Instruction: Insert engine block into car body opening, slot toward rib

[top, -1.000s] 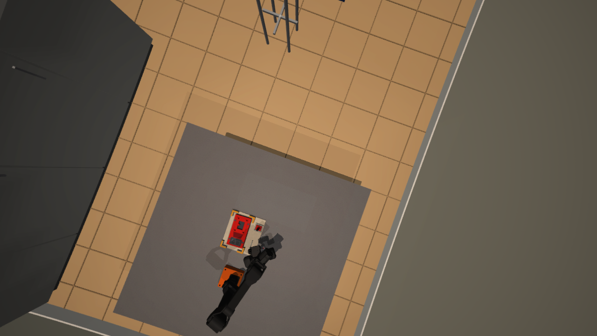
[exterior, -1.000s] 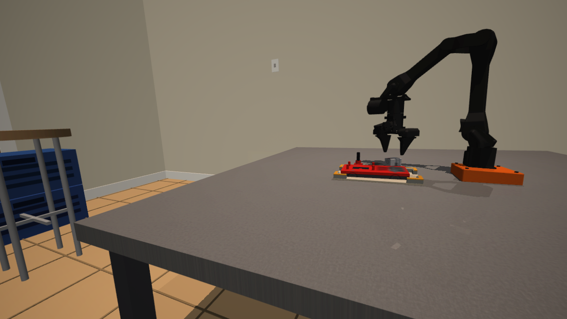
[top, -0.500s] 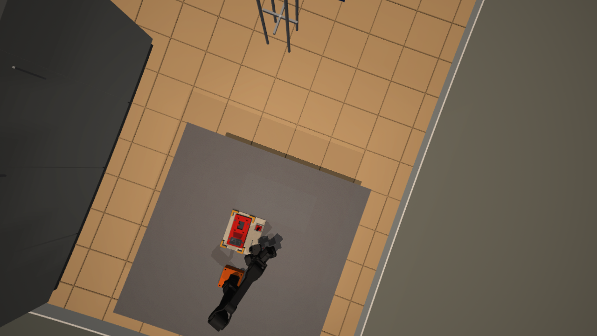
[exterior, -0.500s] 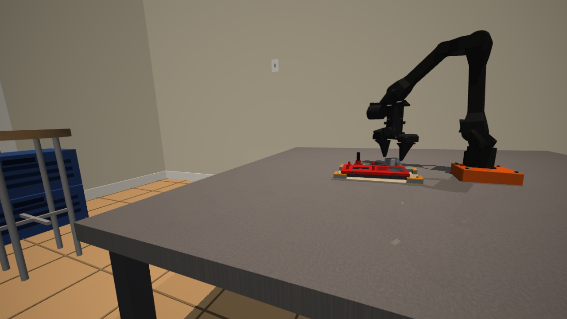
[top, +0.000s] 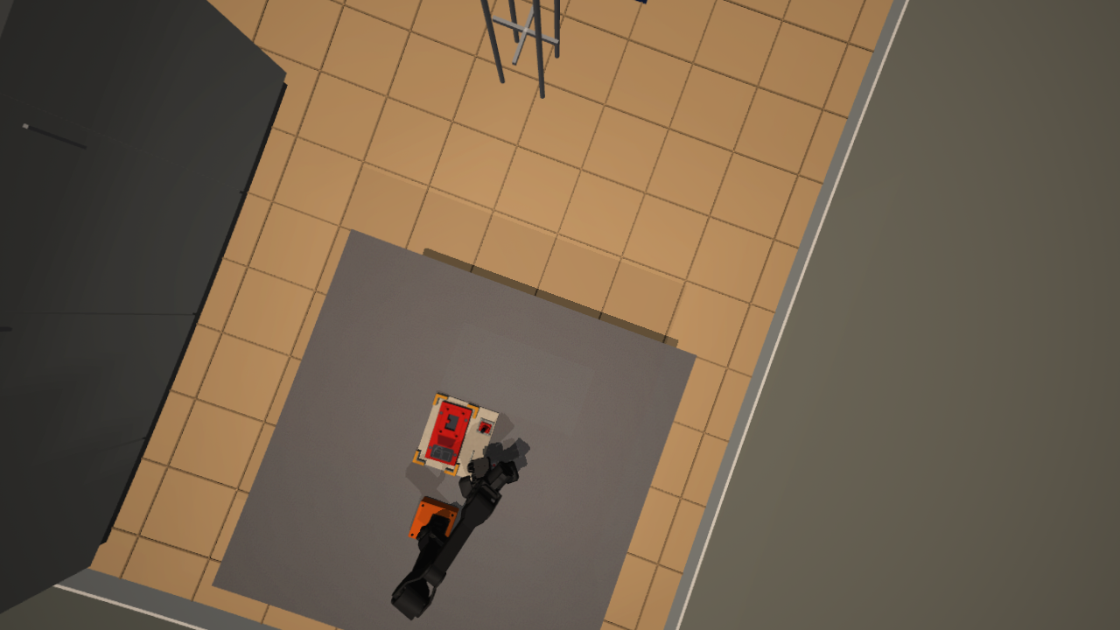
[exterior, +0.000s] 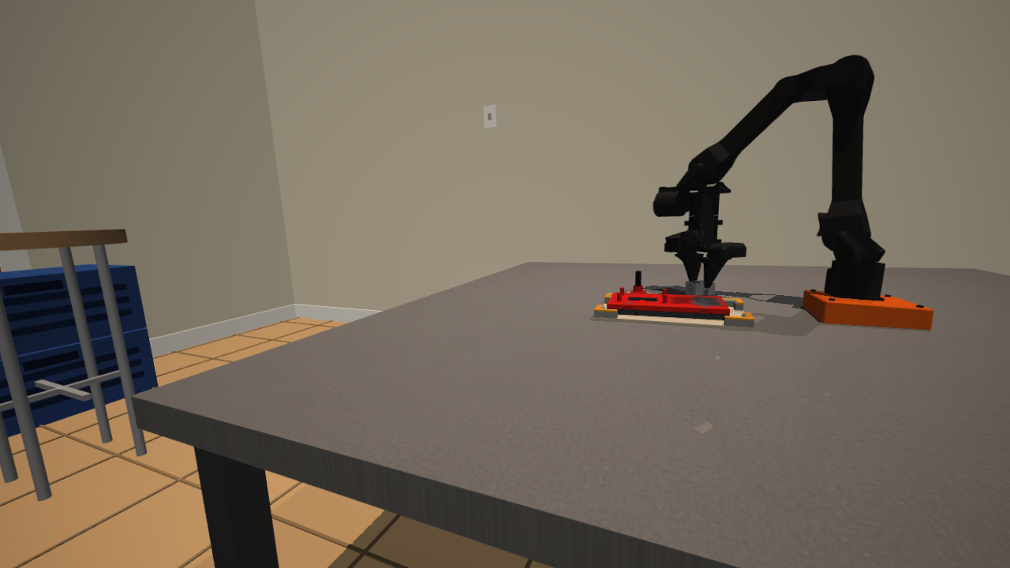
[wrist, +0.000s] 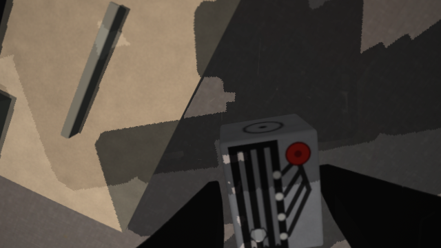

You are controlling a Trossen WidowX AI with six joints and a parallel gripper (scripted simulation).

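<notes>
My gripper tip is 60 mm short of the thin grey bar, 170 mm to the right of it and 10 mm above it. The rest, counted from my gripper tip: grey engine block (10 mm below).
</notes>
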